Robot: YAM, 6 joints.
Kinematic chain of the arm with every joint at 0, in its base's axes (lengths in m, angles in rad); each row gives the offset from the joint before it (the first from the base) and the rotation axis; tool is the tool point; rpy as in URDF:
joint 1: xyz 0 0 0.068 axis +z
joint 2: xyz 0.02 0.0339 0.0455 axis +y
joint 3: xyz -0.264 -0.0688 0 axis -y
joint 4: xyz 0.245 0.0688 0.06 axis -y
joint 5: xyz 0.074 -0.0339 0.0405 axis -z
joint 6: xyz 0.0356 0 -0.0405 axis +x
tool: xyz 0 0 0 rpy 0 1.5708 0
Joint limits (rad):
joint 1: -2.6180..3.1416
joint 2: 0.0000..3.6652
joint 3: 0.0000..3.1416
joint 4: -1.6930..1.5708
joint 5: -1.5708..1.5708
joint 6: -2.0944..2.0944
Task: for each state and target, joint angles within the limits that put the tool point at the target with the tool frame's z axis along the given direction. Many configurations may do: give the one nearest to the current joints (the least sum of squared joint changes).
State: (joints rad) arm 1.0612 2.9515 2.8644 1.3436 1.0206 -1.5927
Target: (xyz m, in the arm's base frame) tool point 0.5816 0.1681 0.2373 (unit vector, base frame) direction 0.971 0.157 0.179
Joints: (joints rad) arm 0.2888 2.6089 2.2495 0.5409 0.1264 -1.5927
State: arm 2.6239 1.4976 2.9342 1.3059 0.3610 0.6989
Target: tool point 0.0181 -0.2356 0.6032 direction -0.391 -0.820 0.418
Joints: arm 1.7247 0.7898 2.0346 1.3886 -0.5376 0.6989
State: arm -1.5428 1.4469 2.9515 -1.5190 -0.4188 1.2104
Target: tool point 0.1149 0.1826 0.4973 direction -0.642 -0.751 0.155
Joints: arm -2.1528 0.5927 2.4405 -1.6910 0.1238 1.2104
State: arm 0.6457 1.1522 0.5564 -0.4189 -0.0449 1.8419
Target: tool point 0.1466 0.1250 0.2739 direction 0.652 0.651 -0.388
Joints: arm 0.6899 0.8194 0.6194 -0.2002 -0.0873 1.8419
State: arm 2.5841 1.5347 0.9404 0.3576 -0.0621 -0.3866
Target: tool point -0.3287 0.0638 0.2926 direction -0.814 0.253 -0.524
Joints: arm 2.9608 1.4602 1.1180 -0.2122 0.1026 -0.3866
